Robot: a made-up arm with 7 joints.
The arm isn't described. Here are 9 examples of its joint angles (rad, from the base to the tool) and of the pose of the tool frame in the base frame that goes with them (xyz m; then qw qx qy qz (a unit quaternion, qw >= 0)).
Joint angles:
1: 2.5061 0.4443 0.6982 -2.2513 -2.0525 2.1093 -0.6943
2: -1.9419 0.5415 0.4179 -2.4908 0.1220 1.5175 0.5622
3: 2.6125 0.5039 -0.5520 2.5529 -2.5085 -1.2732 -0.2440
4: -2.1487 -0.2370 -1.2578 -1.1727 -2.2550 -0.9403 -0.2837
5: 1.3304 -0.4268 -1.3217 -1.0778 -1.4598 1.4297 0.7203
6: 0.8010 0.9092 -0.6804 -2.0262 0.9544 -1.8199 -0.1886
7: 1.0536 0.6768 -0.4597 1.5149 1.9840 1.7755 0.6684
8: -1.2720 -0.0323 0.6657 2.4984 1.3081 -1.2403 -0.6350
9: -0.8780 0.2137 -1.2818 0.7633 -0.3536 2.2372 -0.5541
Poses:
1: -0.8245 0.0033 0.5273 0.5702 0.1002 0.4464 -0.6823
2: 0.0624 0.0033 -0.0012 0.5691 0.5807 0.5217 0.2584
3: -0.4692 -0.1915 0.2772 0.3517 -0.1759 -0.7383 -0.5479
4: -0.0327 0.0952 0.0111 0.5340 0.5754 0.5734 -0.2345
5: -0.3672 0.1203 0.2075 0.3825 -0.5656 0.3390 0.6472
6: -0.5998 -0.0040 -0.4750 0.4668 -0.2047 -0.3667 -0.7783
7: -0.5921 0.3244 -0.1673 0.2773 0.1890 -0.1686 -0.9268
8: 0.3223 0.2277 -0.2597 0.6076 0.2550 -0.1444 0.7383
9: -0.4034 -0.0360 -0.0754 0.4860 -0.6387 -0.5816 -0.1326
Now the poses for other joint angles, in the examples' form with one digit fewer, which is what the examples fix.
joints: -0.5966 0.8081 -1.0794 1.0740 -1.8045 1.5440 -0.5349
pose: -0.066 -0.079 -0.504 0.494 0.287 -0.703 -0.422
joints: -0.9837 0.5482 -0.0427 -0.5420 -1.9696 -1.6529 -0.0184
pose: -0.103 0.044 0.213 0.012 0.511 0.850 -0.127
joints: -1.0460 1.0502 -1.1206 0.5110 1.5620 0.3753 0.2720
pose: 0.315 0.211 0.085 0.687 -0.407 -0.067 0.598
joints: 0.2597 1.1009 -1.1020 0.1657 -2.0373 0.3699 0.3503
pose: -0.408 0.040 -0.132 0.417 -0.439 -0.757 -0.246
